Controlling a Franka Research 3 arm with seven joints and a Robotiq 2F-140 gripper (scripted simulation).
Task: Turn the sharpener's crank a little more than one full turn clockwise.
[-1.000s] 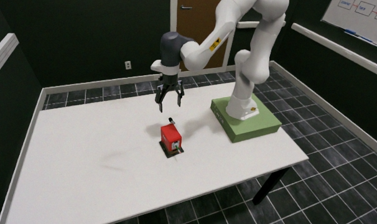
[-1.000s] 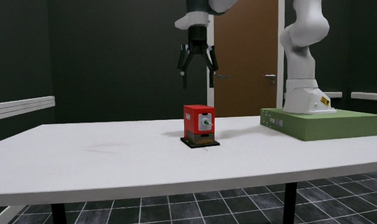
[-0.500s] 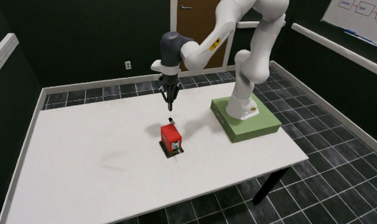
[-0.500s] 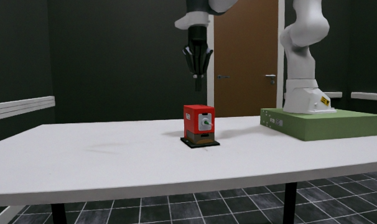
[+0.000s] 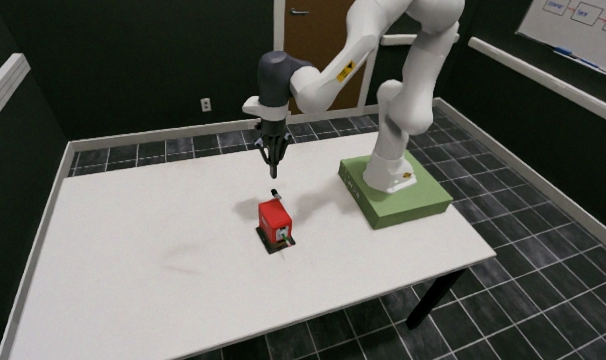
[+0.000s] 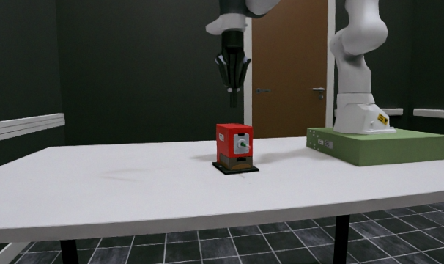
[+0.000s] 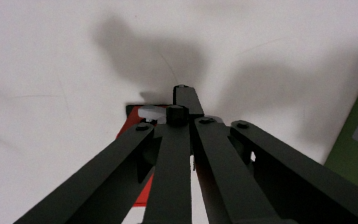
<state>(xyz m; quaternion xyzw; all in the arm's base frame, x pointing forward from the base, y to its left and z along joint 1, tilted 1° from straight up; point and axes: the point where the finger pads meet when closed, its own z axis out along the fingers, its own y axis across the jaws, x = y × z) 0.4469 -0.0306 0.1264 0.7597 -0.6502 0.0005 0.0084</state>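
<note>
The black knob is 2 cm to the left of my hand and 10 cm below it. From my hand the other things lie so: crank (1 cm ahead, 3 cm to the left, 11 cm below).
</note>
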